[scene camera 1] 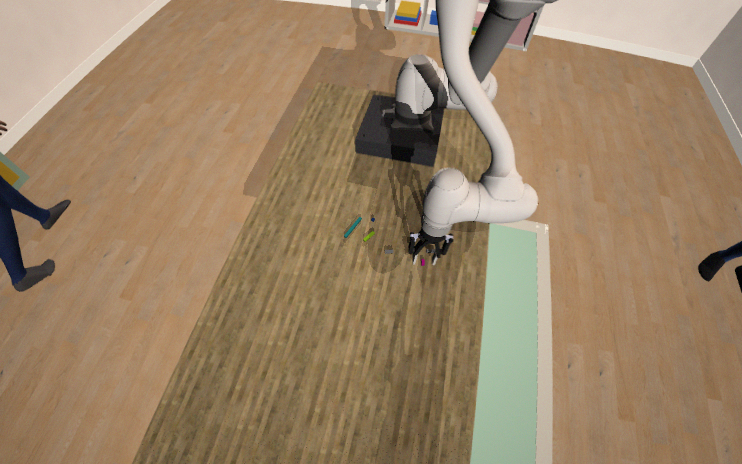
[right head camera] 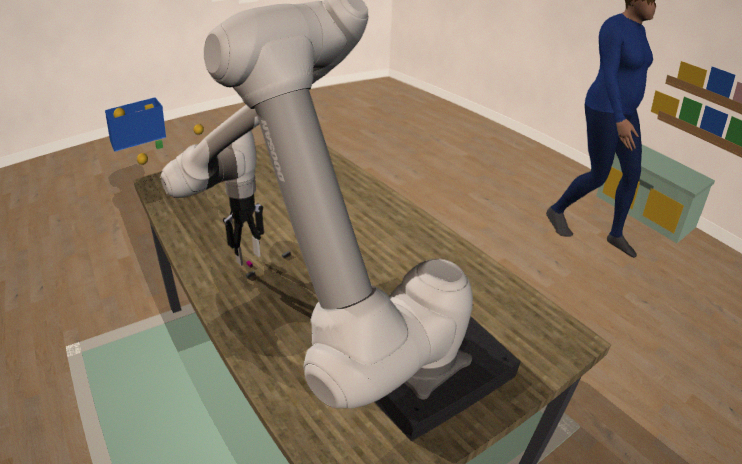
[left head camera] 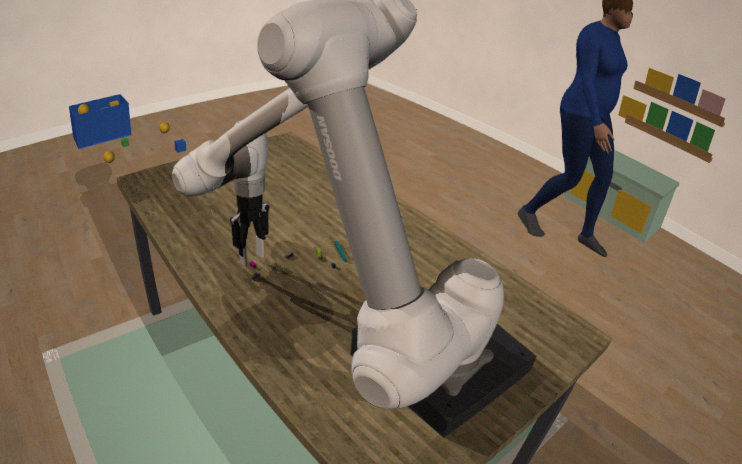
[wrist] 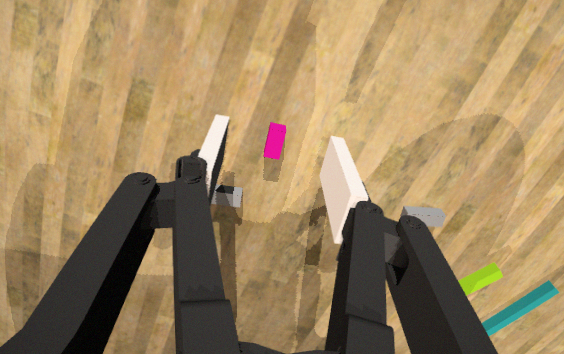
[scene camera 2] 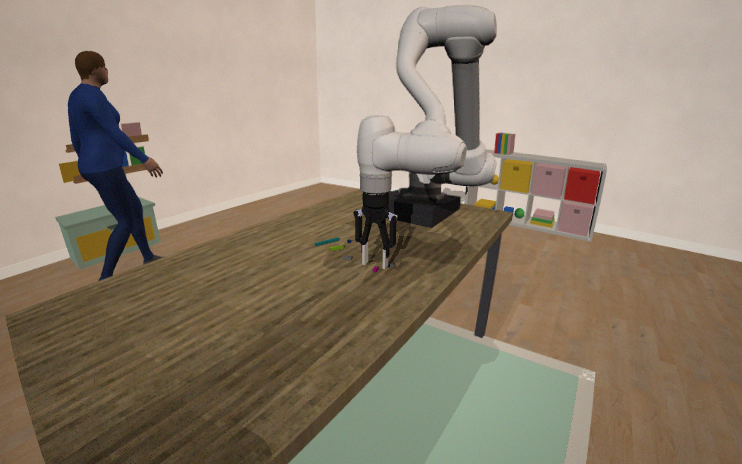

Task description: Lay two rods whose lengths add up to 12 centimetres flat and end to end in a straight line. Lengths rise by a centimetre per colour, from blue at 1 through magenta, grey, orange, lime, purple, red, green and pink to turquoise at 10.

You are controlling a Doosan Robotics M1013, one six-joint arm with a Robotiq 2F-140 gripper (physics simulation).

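Frame: origin at the arm's base, x ahead, y left, z up, level; millimetres.
Where they show: gripper, fingertip midpoint: (scene camera 1: 423, 261) (right head camera: 248, 259) (left head camera: 251, 259) (wrist: 276, 147) (scene camera 2: 375, 265); arm's base at its link origin: (scene camera 1: 411, 118) (scene camera 2: 424, 197).
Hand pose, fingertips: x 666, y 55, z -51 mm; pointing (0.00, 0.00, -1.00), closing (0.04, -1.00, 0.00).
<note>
Each offset is from my fingertips to the top centre of the thing. Level surfaces: height alone.
My gripper (left head camera: 252, 259) (right head camera: 248, 258) (scene camera 1: 424, 262) (scene camera 2: 374, 265) (wrist: 276, 147) is open, its fingers low on both sides of a magenta rod @(dx -3, dy +0, dz -11 mm) (left head camera: 252, 264) (right head camera: 249, 263) (scene camera 1: 422, 262) (scene camera 2: 375, 269) (wrist: 274, 141), with nothing held. A grey rod @(dx -51, dy +28, dz -11 mm) (left head camera: 256, 276) (scene camera 1: 429, 251) (scene camera 2: 391, 265) (wrist: 235, 197) lies close by, partly behind a finger in the wrist view. A second grey rod @(dx -36, dy -121, dz -11 mm) (left head camera: 288, 254) (right head camera: 286, 254) (scene camera 1: 388, 250) (scene camera 2: 348, 257) (wrist: 427, 216) lies farther off. A lime rod @(dx -92, dy -197, dz -11 mm) (left head camera: 319, 252) (scene camera 1: 369, 236) (scene camera 2: 336, 247) (wrist: 482, 277), a long turquoise rod @(dx -126, dy -259, dz -11 mm) (left head camera: 340, 251) (scene camera 1: 352, 227) (scene camera 2: 326, 241) (wrist: 522, 307) and a tiny blue rod @(dx -166, dy -188, dz -11 mm) (left head camera: 333, 265) (scene camera 1: 372, 218) (scene camera 2: 349, 240) lie apart; the arm hides them in the right head view.
The wooden table @(dz -21 mm) (left head camera: 492, 306) (scene camera 1: 306, 328) (scene camera 2: 191, 339) carries the arm's black base (left head camera: 511, 350) (scene camera 1: 372, 143) (scene camera 2: 432, 213). A person in blue (left head camera: 596, 71) (right head camera: 623, 71) (scene camera 2: 95, 125) is beyond the table's long side. A green mat (left head camera: 109, 372) (scene camera 1: 508, 328) lies on the floor.
</note>
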